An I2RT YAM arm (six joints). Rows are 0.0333 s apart.
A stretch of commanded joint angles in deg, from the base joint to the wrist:
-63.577 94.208 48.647 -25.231 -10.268 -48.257
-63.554 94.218 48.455 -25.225 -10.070 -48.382
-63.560 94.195 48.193 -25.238 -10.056 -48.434
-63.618 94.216 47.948 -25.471 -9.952 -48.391
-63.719 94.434 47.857 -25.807 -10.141 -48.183
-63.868 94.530 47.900 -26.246 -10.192 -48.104
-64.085 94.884 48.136 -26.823 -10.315 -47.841
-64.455 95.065 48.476 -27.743 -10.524 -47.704
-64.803 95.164 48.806 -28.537 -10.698 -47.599
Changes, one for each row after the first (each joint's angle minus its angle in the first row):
0.023 0.010 -0.192 0.006 0.198 -0.125
0.017 -0.013 -0.454 -0.007 0.212 -0.177
-0.041 0.008 -0.699 -0.240 0.316 -0.134
-0.142 0.226 -0.790 -0.576 0.127 0.074
-0.291 0.322 -0.747 -1.015 0.076 0.153
-0.508 0.676 -0.511 -1.592 -0.047 0.416
-0.878 0.857 -0.171 -2.512 -0.256 0.553
-1.226 0.956 0.159 -3.306 -0.430 0.658

